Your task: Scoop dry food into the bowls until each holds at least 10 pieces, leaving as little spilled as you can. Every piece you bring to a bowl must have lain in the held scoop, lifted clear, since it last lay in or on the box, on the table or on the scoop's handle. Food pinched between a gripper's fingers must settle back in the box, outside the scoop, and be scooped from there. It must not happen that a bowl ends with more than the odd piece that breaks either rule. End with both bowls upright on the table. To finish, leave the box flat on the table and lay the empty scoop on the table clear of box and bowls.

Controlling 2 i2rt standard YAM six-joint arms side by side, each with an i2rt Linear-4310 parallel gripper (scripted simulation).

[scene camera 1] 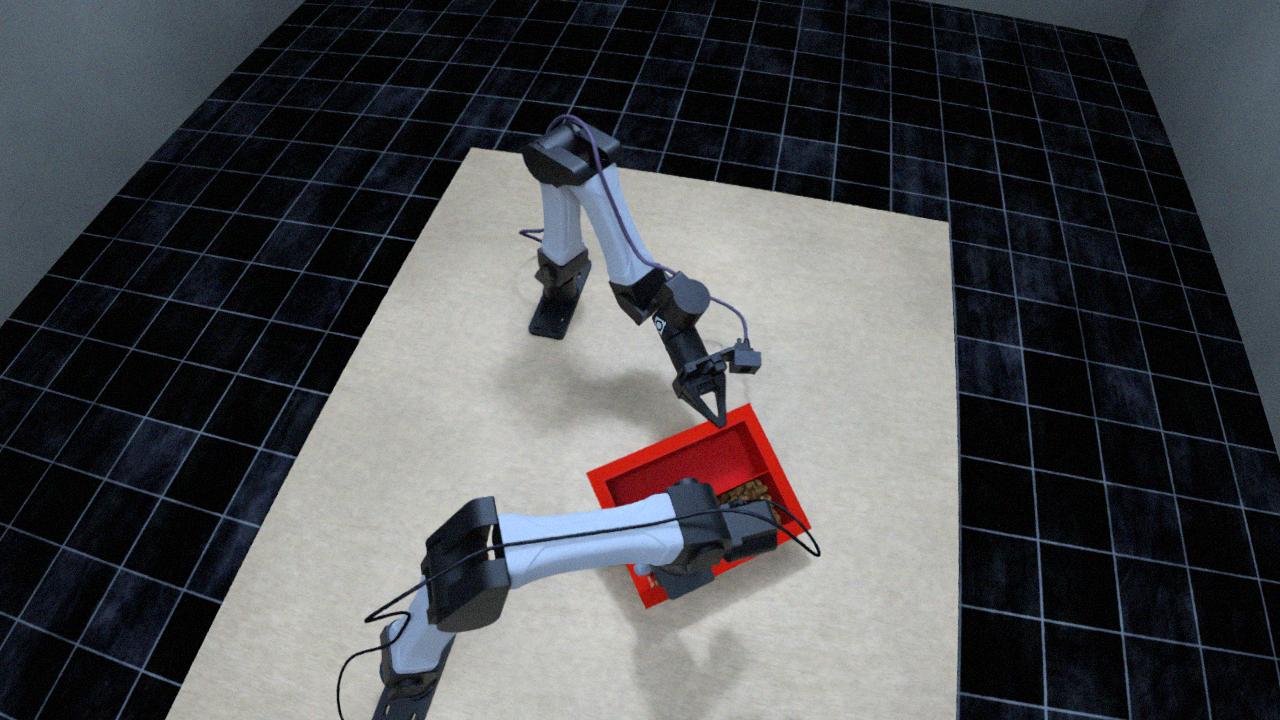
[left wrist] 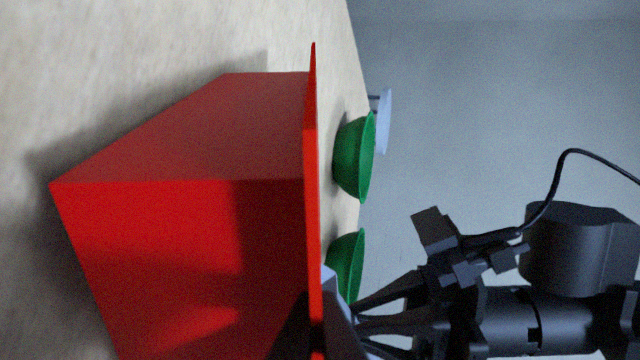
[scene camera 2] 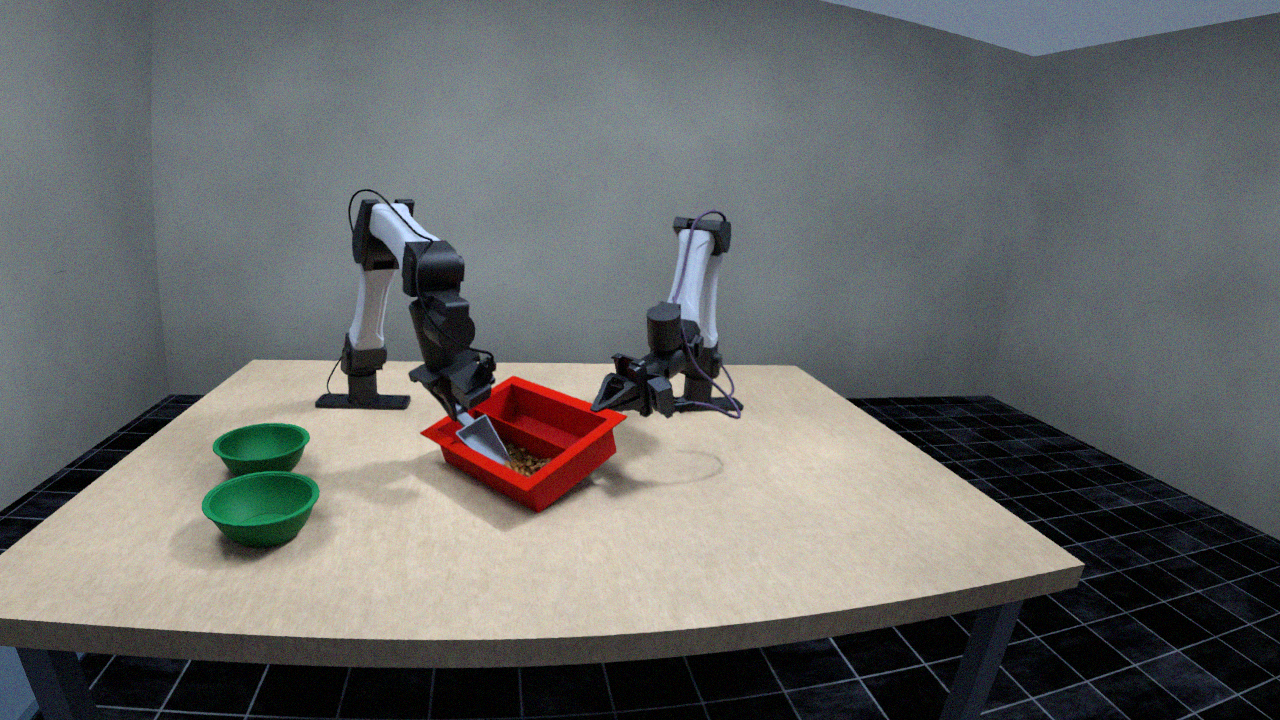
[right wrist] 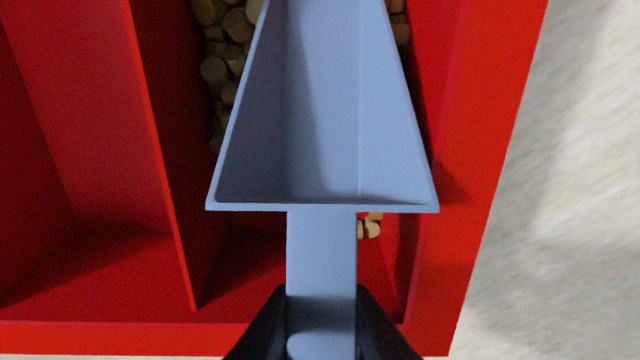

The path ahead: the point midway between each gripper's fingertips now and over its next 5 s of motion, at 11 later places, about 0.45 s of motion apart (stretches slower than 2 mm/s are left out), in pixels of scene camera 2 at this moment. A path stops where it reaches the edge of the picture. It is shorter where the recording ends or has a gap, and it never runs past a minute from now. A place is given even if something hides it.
My left gripper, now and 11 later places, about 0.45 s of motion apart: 592,412; 591,409; 592,410; 593,410; 592,410; 592,410; 592,411; 594,413; 595,416; 595,417; 597,419; 598,421
My right gripper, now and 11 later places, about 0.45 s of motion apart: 459,417; 458,418; 459,419; 462,422; 468,428; 471,433; 475,437; 481,443; 484,447; 491,451; 495,455; 491,451
